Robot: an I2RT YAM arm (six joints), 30 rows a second.
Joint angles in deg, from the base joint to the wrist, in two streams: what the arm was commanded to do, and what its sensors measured. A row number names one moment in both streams.
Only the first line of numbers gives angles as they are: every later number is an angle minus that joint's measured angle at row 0.
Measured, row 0:
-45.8, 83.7, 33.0, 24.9, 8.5, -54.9
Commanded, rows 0 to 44:
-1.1, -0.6, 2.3, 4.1, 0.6, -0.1
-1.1, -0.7, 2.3, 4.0, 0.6, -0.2
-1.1, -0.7, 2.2, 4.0, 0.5, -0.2
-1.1, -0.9, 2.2, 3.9, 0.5, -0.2
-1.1, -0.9, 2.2, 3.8, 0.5, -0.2
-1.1, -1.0, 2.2, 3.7, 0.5, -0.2
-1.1, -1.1, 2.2, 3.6, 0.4, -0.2
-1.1, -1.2, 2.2, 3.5, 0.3, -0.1
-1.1, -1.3, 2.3, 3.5, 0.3, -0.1
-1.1, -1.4, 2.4, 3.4, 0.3, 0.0
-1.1, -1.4, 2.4, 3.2, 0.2, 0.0
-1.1, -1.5, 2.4, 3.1, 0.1, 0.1
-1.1, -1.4, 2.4, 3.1, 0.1, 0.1
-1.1, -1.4, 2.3, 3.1, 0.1, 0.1
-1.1, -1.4, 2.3, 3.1, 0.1, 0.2
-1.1, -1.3, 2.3, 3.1, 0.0, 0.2
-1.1, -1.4, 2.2, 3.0, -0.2, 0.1
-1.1, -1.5, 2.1, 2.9, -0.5, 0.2
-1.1, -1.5, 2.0, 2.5, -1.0, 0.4
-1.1, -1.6, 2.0, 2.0, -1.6, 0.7
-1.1, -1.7, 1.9, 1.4, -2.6, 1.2
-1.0, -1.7, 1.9, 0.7, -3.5, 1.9
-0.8, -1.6, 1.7, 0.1, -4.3, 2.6
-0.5, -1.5, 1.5, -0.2, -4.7, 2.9
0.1, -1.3, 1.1, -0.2, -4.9, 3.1
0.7, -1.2, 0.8, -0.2, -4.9, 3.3
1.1, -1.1, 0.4, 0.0, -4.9, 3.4
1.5, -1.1, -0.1, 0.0, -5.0, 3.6
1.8, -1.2, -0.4, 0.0, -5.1, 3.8
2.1, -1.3, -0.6, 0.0, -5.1, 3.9
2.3, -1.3, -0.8, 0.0, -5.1, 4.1
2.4, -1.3, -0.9, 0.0, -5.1, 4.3
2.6, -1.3, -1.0, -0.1, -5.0, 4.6
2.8, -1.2, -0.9, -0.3, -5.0, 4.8
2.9, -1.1, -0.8, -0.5, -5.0, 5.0
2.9, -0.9, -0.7, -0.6, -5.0, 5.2
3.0, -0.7, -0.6, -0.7, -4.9, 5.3
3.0, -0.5, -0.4, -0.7, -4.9, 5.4
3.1, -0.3, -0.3, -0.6, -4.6, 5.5
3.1, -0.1, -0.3, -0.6, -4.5, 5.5
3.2, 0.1, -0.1, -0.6, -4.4, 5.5
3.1, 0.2, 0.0, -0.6, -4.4, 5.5
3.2, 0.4, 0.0, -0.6, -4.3, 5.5
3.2, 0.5, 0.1, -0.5, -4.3, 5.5
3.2, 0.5, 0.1, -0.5, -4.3, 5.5
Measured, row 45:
1.0, -0.5, -0.1, 1.4, -0.1, 3.6
